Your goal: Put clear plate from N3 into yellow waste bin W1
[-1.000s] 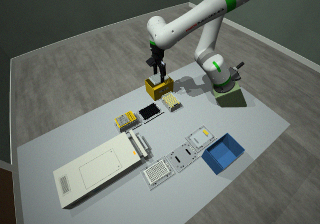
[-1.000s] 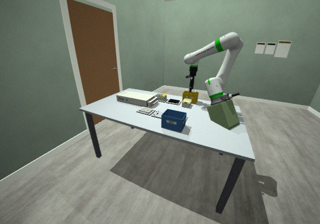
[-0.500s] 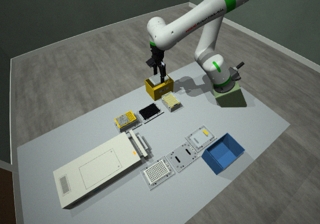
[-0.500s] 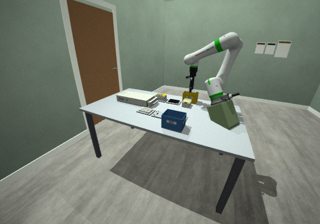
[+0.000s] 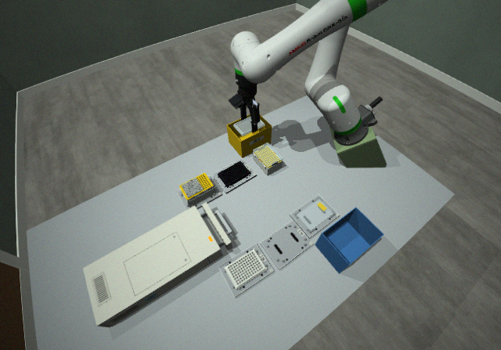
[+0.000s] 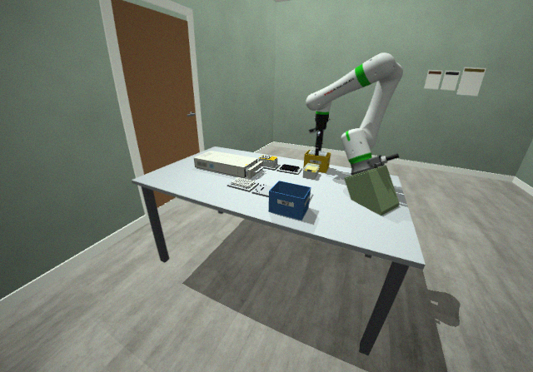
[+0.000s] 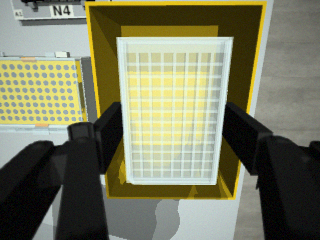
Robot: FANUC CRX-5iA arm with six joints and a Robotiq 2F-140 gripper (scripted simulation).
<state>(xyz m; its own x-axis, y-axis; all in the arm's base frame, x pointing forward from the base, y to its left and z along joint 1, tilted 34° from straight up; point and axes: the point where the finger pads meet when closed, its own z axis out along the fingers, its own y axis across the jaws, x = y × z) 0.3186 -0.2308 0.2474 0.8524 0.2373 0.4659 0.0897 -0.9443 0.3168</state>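
Right now my hand is 2 cm above the clear plate. From my hand the other things lie so: yellow waste bin 11 cm below; yellow tube rack 33 cm ahead, 16 cm to the left, 9 cm below; black plate 16 cm ahead, 15 cm to the left, 12 cm below.
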